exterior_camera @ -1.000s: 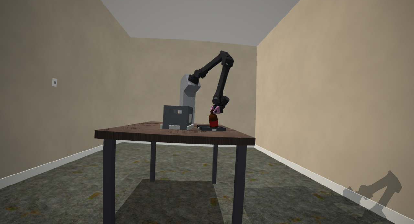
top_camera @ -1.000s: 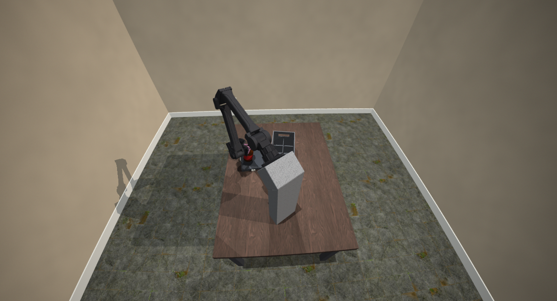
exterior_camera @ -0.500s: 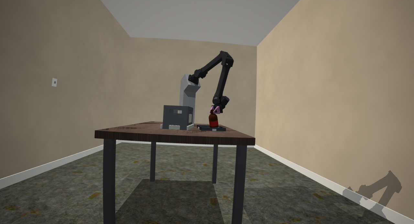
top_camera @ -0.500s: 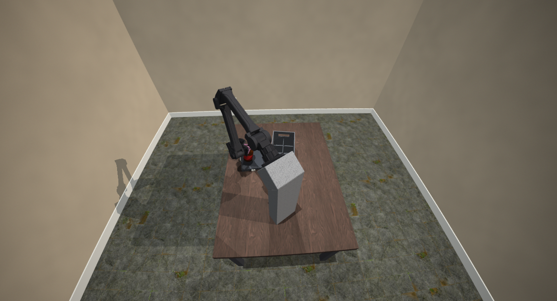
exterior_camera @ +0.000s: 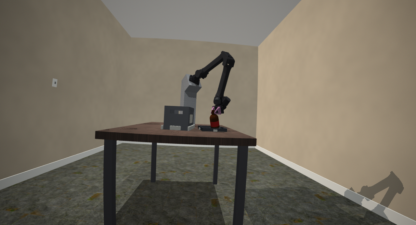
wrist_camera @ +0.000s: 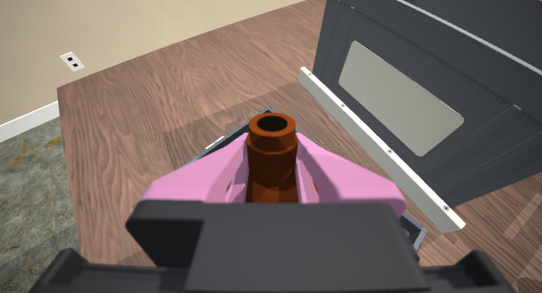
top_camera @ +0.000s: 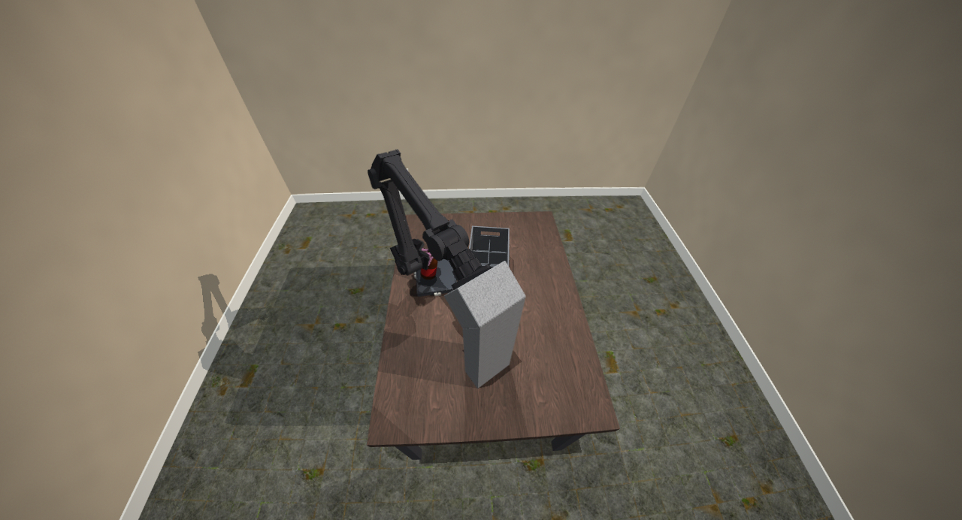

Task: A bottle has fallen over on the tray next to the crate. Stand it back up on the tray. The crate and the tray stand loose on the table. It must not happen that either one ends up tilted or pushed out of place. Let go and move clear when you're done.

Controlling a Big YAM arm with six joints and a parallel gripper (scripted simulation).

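Right now my hand is 5 cm above the brown bottle, 2 cm past it and 1 cm to the right of it. Round my hand: dark grey tray: 13 cm below, 1 cm to the right, 1 cm behind; dark crate: 27 cm to the right, 6 cm below, 2 cm ahead.
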